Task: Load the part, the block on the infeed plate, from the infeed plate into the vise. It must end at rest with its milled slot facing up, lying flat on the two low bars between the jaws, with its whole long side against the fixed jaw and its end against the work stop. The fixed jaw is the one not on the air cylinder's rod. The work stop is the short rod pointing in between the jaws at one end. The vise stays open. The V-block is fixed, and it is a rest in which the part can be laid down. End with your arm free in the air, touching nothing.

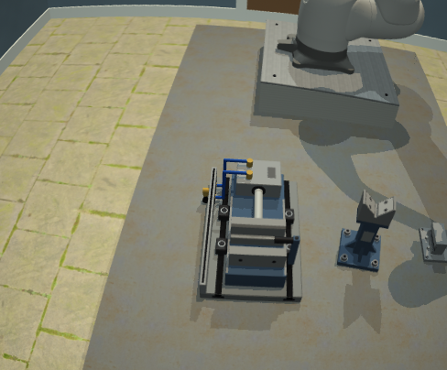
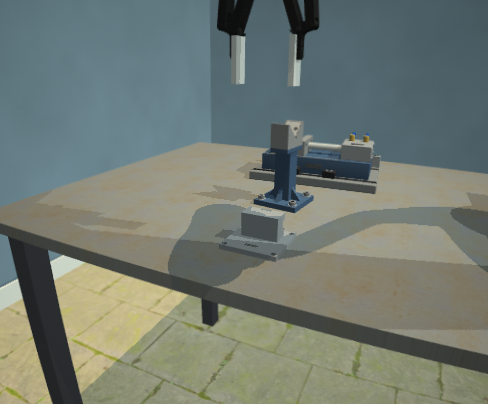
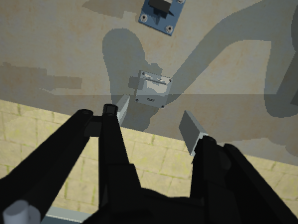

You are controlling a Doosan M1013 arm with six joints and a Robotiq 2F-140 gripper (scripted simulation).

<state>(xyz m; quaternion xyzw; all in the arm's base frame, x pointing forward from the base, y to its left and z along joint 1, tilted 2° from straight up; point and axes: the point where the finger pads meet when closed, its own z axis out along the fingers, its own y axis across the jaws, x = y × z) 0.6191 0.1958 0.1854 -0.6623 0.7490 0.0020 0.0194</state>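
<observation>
The part is 1 cm to the right of my hand and 24 cm below it. The rest, counted from my hand: work stop (4 cm ahead, 36 cm to the right, 17 cm below); then infeed plate (1 cm to the left, 26 cm below); then blue pedestal (1 cm ahead, 19 cm to the right, 20 cm below).
</observation>
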